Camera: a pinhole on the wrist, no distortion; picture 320 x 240 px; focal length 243.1 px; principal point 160.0 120.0 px. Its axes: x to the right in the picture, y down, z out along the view. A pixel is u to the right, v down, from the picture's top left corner.
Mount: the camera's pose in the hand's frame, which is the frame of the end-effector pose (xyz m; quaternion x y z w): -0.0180 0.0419 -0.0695 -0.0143 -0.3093 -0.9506 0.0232
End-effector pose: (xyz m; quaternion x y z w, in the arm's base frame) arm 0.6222 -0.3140 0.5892 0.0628 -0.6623 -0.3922 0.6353
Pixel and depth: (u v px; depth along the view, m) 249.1 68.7 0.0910
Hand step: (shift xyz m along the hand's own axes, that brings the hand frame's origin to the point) -0.0512 0.1098 -0.0058
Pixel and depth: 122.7 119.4 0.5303
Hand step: 0.0700 0.3580 0.3550
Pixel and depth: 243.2 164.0 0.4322
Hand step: -0.1560 0.2279 0.3319
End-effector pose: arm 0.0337 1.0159 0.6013 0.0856 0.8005 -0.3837 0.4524
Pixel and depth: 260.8 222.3 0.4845
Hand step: -0.2016 0.1554 0.4502
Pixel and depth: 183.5 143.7 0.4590
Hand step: -0.0540 0.2744 0.3296
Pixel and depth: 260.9 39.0 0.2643
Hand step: -0.1288 0.2647 0.0970
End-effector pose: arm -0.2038 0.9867 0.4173 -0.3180 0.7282 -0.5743 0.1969
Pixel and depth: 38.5 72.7 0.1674
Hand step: 0.0660 0.1697 0.0432
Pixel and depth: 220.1 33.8 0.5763
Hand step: -0.1637 0.5412 0.2822
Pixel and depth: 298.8 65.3 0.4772
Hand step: -0.2896 0.3999 0.2645
